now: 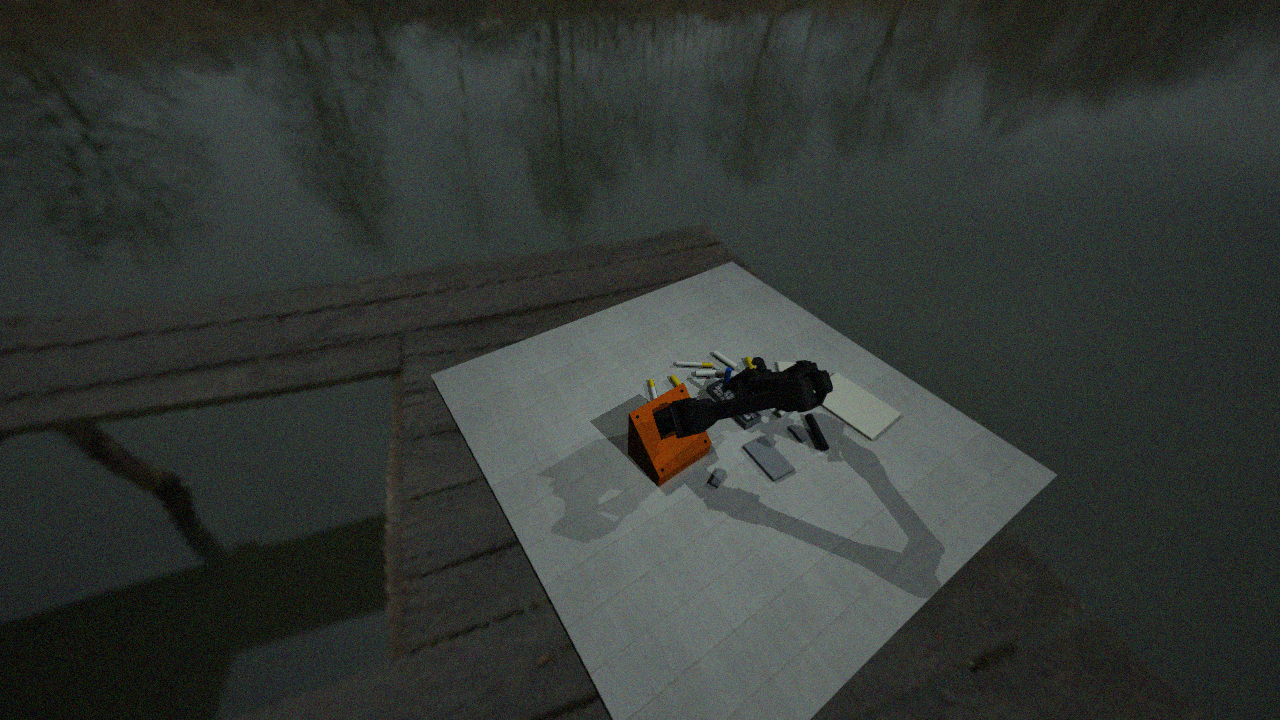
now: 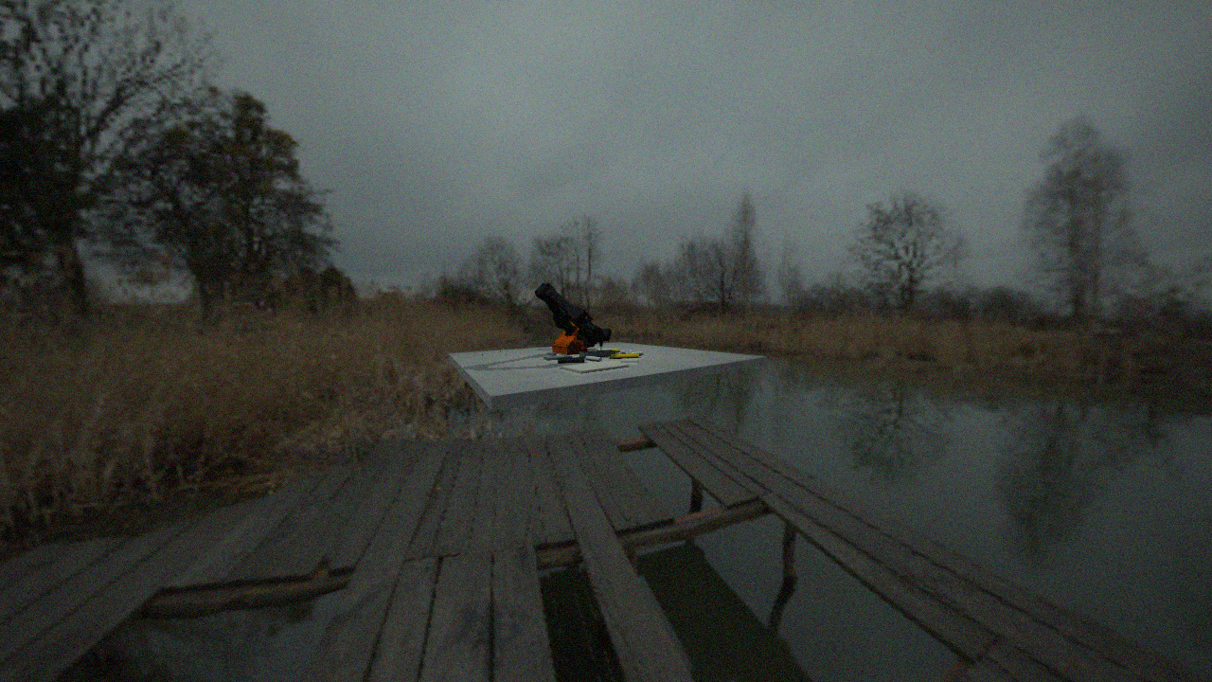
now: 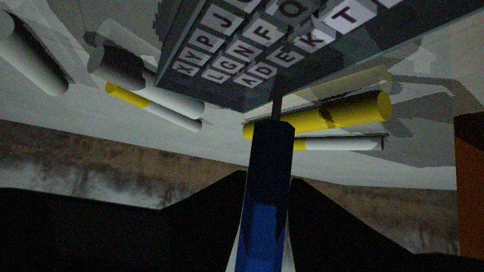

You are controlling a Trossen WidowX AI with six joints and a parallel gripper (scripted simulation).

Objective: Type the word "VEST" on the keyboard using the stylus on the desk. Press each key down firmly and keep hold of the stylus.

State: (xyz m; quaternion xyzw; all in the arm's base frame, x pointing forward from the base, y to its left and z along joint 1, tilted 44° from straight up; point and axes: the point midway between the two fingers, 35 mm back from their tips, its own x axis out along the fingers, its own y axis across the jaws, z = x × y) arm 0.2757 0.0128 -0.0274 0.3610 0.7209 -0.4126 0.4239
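Right now the yellow stick is 8 cm behind my gripper tip, 9 cm to the left of it and 7 cm below it. Round my gripper tip: blue stylus 1 cm below; grey plate 3 cm behind, 24 cm to the right, 7 cm below; black bar 15 cm ahead, 24 cm to the right, 6 cm below.
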